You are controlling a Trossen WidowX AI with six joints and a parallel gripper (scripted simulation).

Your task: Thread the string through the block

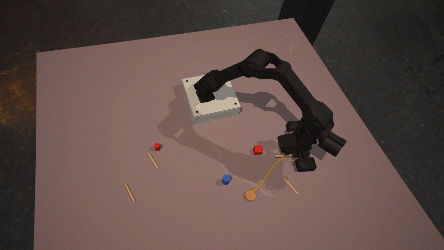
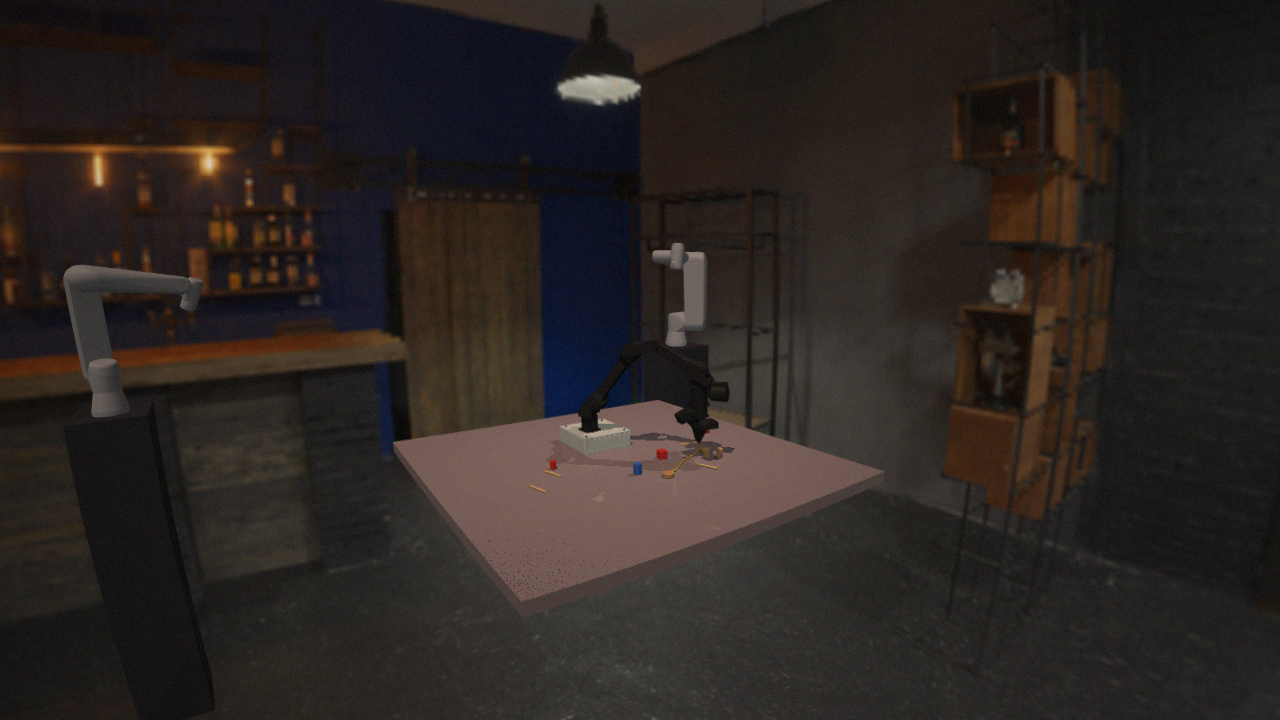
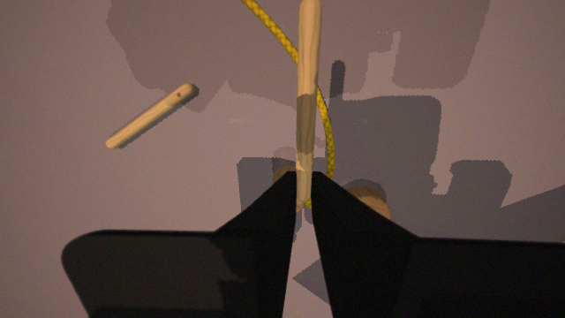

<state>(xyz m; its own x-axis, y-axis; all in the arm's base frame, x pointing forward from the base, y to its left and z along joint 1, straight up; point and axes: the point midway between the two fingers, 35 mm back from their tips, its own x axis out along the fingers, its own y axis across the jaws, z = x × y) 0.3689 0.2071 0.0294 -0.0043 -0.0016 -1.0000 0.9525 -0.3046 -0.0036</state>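
My gripper tip is now 100 mm to the left of the red cube, 80 mm past it and 40 mm above it. From my gripper tip the other things lie so: red cylinder 460 mm to the right, 230 mm behind, 40 mm below; then blue cylinder 260 mm to the right, 40 mm below, 20 mm behind.
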